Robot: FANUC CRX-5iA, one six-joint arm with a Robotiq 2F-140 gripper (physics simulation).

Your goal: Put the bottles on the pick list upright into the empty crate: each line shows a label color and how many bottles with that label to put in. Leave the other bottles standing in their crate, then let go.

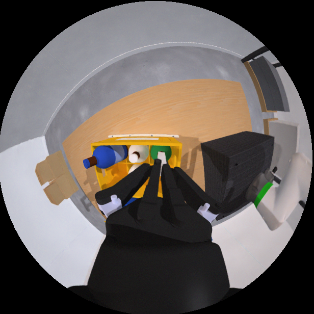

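The yellow crate (102,143) stands on the table ahead of my gripper. A blue bottle (105,157) is at its left end, a white bottle (138,153) is in the middle of the far row, and a green bottle (161,151) is at the right. Another white bottle (134,170) shows partly beside my left finger linkage. My gripper (160,157) is shut and empty, its fingertips in line with the green bottle and covering part of it. A sliver of the blue crate (131,202) shows behind the finger linkage; its inside is hidden. No pick list can be read.
A thin white strip (144,136) runs along the yellow crate's far side. A tall black block (237,157) stands right of the crate on the wooden table (200,105). A pale arm with a green ring (263,194) is farther right. Cardboard boxes (59,181) are at the far left.
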